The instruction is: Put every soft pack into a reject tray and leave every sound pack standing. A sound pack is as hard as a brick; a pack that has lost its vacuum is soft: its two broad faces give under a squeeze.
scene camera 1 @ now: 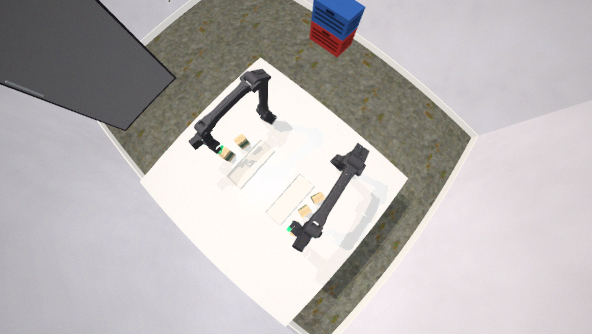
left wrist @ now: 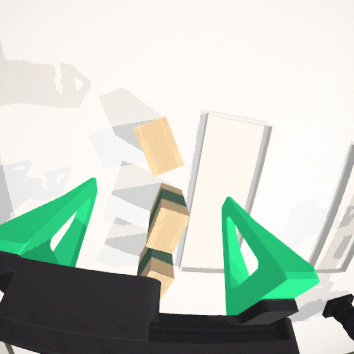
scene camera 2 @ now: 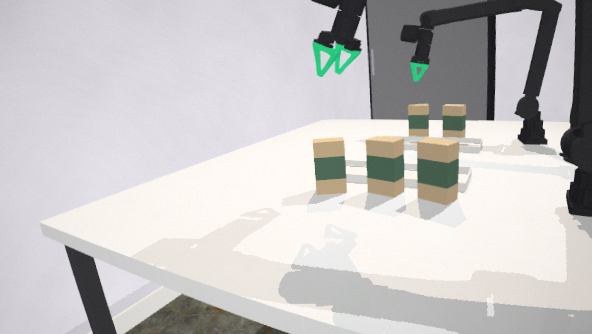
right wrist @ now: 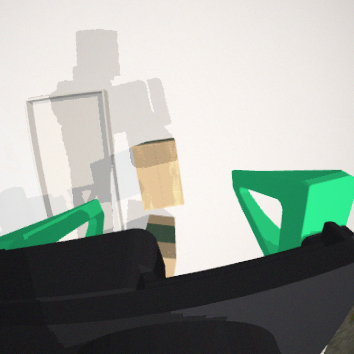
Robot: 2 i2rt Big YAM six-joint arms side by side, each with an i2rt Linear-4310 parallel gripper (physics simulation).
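Seen in the pictures: left gripper, between the fingertips: (scene camera 1: 295, 234) (left wrist: 161, 192) (scene camera 2: 328, 74); right gripper, between the fingertips: (scene camera 1: 215, 149) (scene camera 2: 416, 80) (right wrist: 165, 192); left arm's base, origin of its link: (scene camera 1: 338, 162) (scene camera 2: 588, 206); right arm's base, origin of its link: (scene camera 1: 268, 117) (left wrist: 336, 304) (scene camera 2: 531, 141).
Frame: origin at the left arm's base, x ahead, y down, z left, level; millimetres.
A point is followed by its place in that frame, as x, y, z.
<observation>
Three upright tan packs with green bands stand in a near row: the outer pack (scene camera 1: 293, 233) (scene camera 2: 330, 166) @[579, -75, 110] (left wrist: 159, 146) @[594, -140, 88], the middle pack (scene camera 1: 305, 211) @[451, -140, 52] (scene camera 2: 385, 166) @[443, -77, 79] (left wrist: 168, 230) @[456, -140, 49] and the inner pack (scene camera 1: 317, 198) @[330, -140, 51] (scene camera 2: 438, 171) @[314, -77, 84] (left wrist: 158, 280). Two like packs stand beyond: one (scene camera 1: 227, 154) @[557, -130, -629] (scene camera 2: 418, 120) @[560, -77, -632] (right wrist: 161, 182) @[559, -140, -660] and another (scene camera 1: 242, 141) @[413, -136, -617] (scene camera 2: 454, 120) @[409, -82, -618] (right wrist: 162, 232) @[454, -71, -654]. My left gripper (scene camera 2: 330, 74) @[581, -304, 82] (left wrist: 161, 192) @[581, -304, 82] is open and empty, above the outer end of the near row. My right gripper (scene camera 2: 417, 80) @[577, -240, -667] (right wrist: 165, 192) @[577, -240, -667] is open and empty, above the far packs. Softness cannot be seen.
A shallow white tray (scene camera 1: 290, 199) @[470, -3, -75] (scene camera 2: 467, 178) @[271, -21, -61] (left wrist: 232, 150) @[599, -3, -77] lies beside the near row. A second tray (scene camera 1: 250, 166) @[507, -3, -478] (right wrist: 75, 145) @[598, -3, -492] lies beside the far packs. Both trays hold no packs. Blue and red crates (scene camera 1: 337, 20) stand on the floor beyond the white table (scene camera 1: 200, 200) @[986, 0, -577].
</observation>
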